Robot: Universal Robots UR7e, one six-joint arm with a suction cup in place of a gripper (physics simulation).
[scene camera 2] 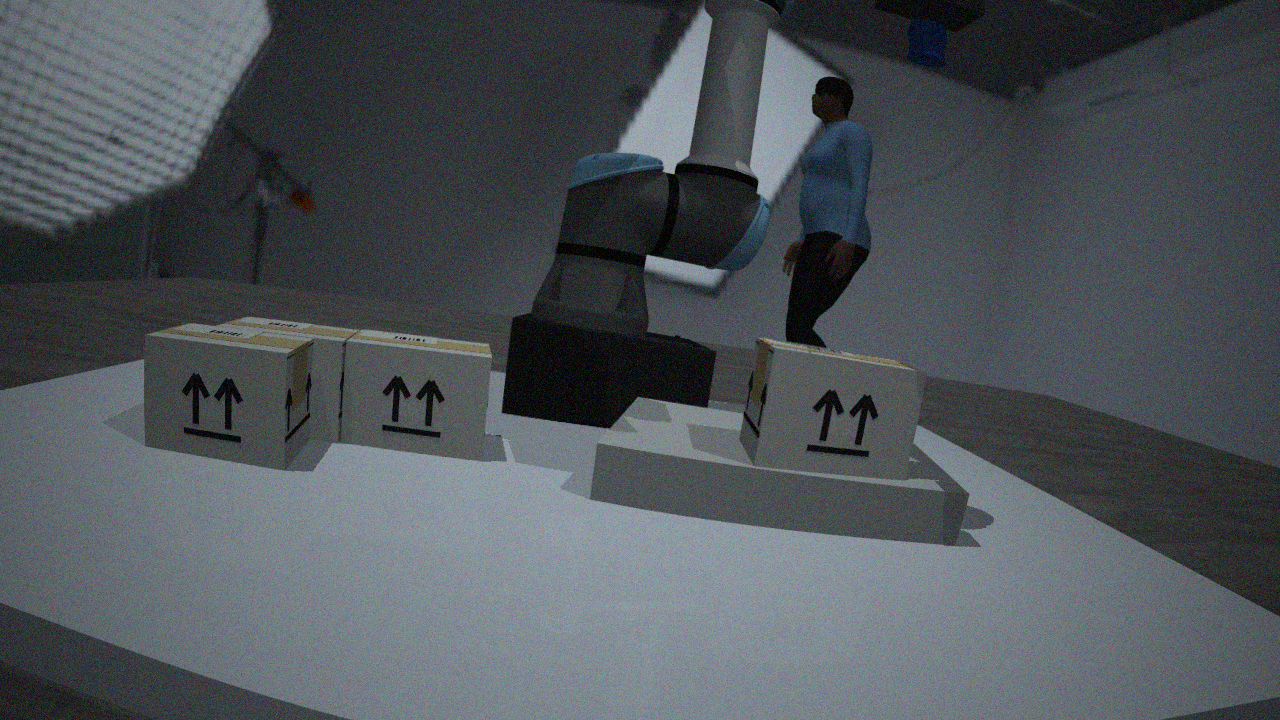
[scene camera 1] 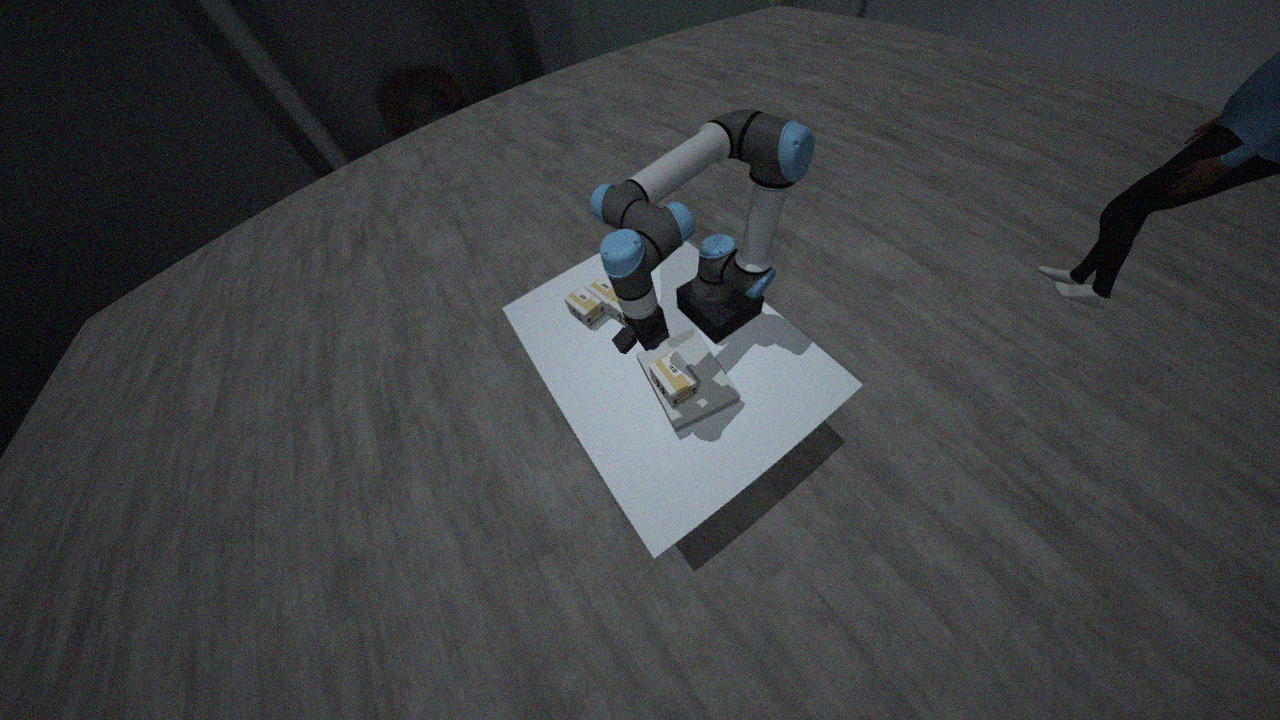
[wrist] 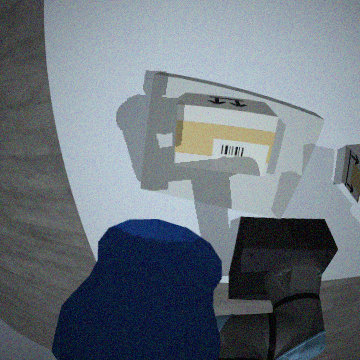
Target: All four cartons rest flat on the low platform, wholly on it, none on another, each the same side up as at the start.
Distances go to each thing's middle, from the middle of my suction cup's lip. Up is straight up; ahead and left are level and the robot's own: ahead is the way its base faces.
My suction cup is 13 cm past the low grey platform (scene camera 2: 667, 457), 5 cm to the left of it and 40 cm above it.
